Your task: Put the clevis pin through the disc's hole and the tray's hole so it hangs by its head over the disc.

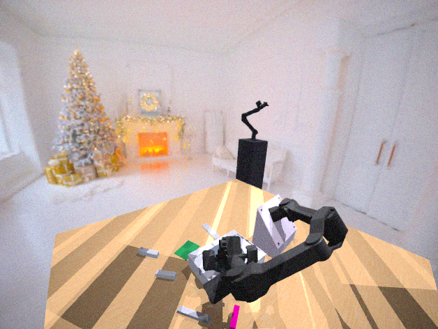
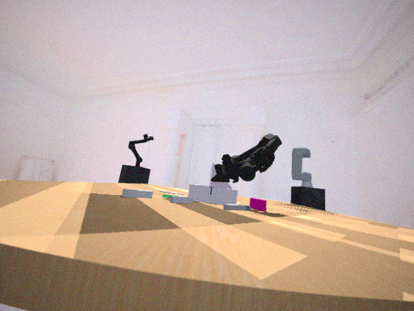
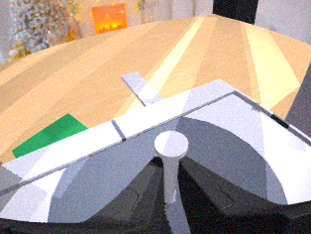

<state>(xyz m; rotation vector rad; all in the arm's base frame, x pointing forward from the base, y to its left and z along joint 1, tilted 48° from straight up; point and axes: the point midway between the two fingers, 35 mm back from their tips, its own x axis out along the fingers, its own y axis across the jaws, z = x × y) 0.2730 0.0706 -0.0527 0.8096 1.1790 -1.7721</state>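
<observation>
The steel clevis pin lies 1 cm below my gripper tip. Round my gripper tip: steel tray 1 cm behind, 1 cm to the left, 4 cm below; green flat piece 9 cm ahead, 15 cm to the right, 9 cm below; grey aluminium disc 3 cm below.
</observation>
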